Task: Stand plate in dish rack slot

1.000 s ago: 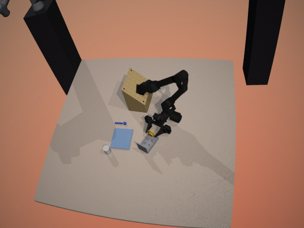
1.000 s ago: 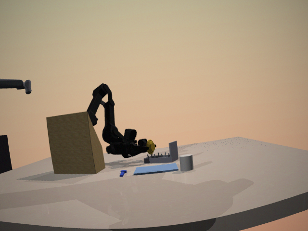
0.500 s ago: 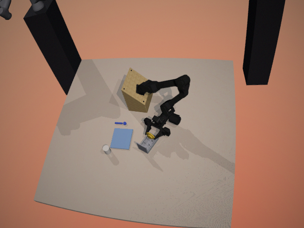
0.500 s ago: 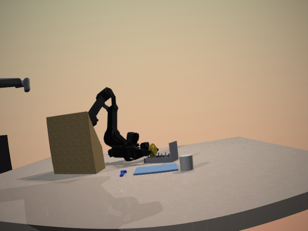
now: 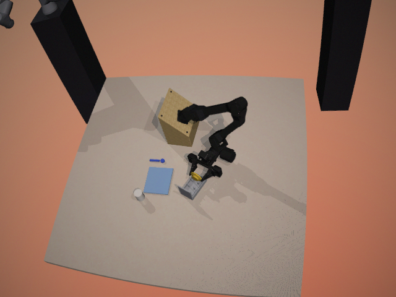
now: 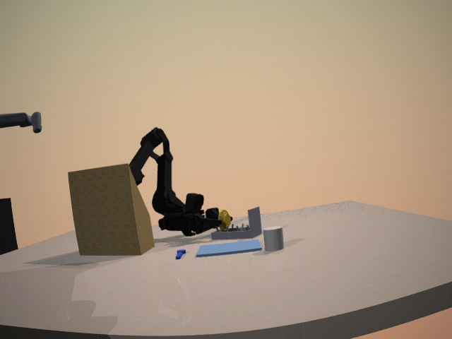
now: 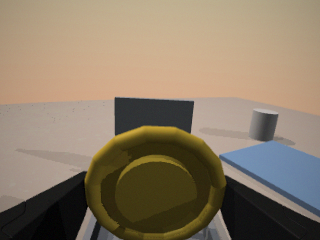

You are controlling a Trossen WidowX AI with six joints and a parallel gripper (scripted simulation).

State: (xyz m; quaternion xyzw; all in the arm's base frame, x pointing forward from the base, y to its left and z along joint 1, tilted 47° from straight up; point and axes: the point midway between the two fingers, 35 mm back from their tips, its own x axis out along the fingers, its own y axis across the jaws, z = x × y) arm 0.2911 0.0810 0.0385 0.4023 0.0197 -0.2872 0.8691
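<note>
The yellow plate lies 1 cm behind my gripper tip. Also, from my gripper tip: white cup 7 cm ahead, 28 cm to the right, 3 cm below; grey dish rack 2 cm ahead, 1 cm to the right, 3 cm below; blue spoon 14 cm behind, 21 cm to the right, 5 cm below.
</note>
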